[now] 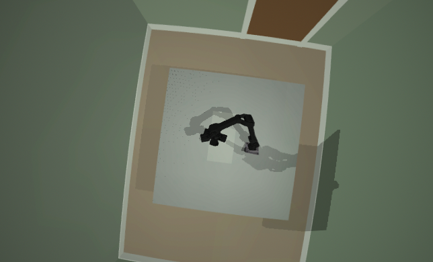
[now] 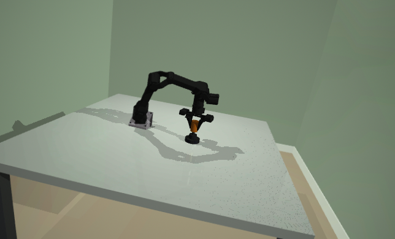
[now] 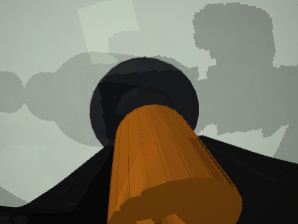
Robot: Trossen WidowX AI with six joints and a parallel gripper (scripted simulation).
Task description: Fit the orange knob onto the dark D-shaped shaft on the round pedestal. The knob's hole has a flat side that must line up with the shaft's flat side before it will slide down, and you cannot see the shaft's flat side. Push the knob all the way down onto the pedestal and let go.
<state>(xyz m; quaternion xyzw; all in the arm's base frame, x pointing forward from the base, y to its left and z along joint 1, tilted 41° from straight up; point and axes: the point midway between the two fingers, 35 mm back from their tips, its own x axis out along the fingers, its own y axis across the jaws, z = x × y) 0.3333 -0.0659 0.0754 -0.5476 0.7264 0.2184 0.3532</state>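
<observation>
Now: the orange knob 2 cm above my gripper tip. From my gripper tip the other things lie so: round dark pedestal 4 cm below.
</observation>
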